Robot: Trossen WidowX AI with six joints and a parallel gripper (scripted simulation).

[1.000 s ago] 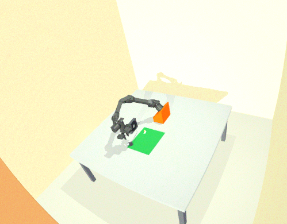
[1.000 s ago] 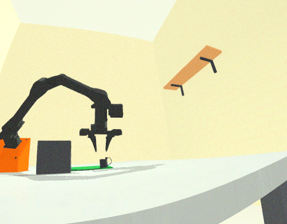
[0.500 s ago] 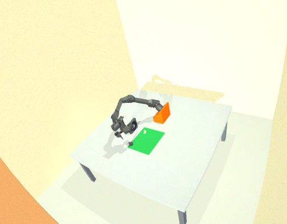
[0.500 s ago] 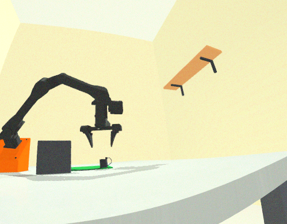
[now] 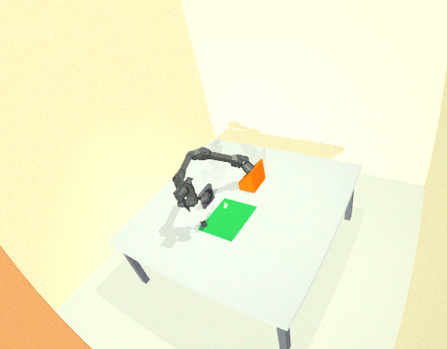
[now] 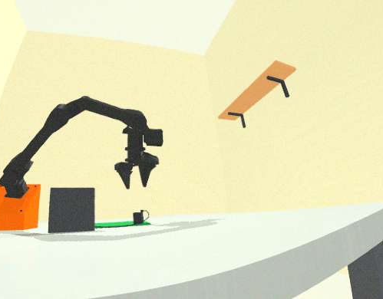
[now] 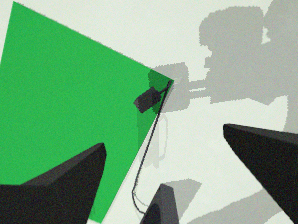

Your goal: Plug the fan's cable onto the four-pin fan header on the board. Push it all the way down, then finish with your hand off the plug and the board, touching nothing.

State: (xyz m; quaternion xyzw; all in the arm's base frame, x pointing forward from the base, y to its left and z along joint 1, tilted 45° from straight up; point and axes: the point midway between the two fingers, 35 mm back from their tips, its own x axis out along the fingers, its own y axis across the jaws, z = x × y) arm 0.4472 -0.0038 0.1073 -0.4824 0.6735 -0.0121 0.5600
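The dark fan plug lies 20 mm to the left of my gripper tip and 100 mm below it. Round my gripper tip: green board (120 mm behind, 110 mm to the left, 140 mm below); then white four-pin header (200 mm behind, 30 mm to the left, 130 mm below); then dark square fan (180 mm behind, 90 mm to the right, 70 mm below).
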